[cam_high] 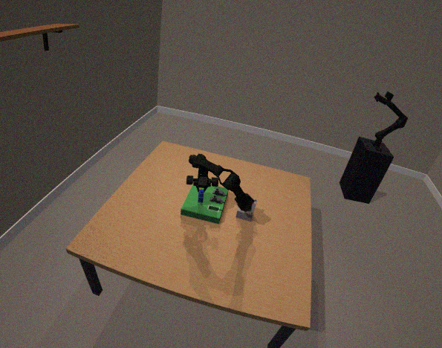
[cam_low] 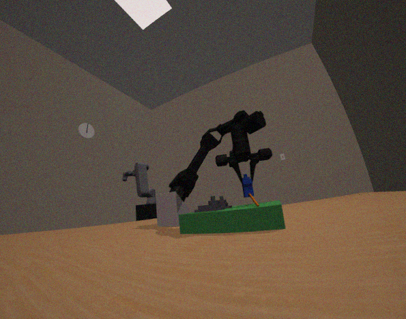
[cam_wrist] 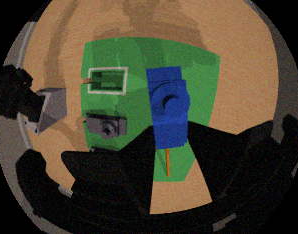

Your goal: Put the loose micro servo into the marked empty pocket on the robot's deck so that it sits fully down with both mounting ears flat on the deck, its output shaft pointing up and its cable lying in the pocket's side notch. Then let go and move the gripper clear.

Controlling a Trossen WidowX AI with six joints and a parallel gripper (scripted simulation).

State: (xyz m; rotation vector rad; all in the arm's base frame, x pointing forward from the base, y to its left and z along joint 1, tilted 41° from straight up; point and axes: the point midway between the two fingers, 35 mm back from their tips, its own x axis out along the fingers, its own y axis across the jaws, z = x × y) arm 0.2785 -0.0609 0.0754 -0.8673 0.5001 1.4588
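Now: the green deck 10 mm ahead of my gripper tip, 40 mm to the right of it and 100 mm below it.
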